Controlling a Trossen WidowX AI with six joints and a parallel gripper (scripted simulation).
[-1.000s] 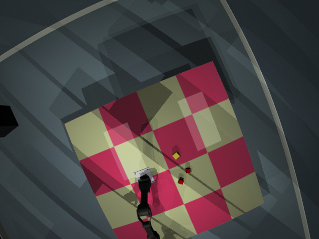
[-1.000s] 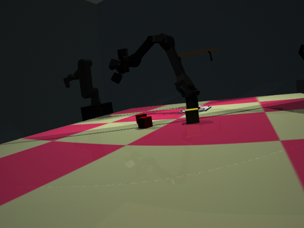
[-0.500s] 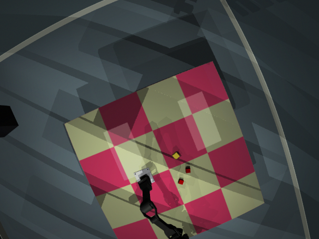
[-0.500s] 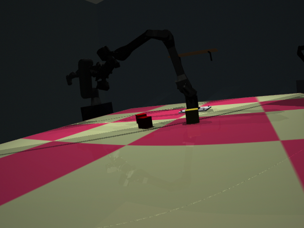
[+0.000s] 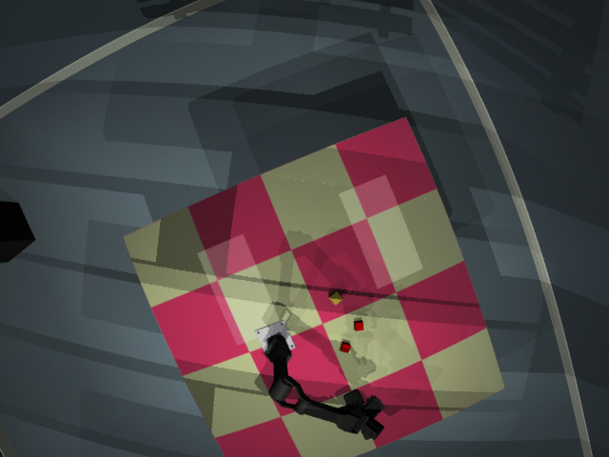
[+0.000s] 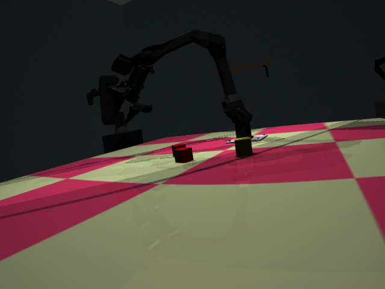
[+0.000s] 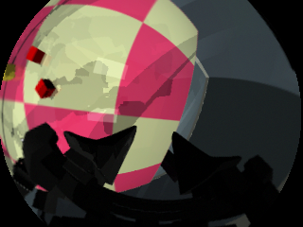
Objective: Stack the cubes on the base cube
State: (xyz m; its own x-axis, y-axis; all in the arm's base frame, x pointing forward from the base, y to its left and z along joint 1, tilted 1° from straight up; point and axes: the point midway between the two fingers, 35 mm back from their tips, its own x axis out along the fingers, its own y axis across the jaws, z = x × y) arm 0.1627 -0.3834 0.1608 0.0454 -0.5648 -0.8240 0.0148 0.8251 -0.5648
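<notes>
My gripper tip is 140 mm short of the yellow base cube, 440 mm to the right of it and 120 mm above it.
</notes>
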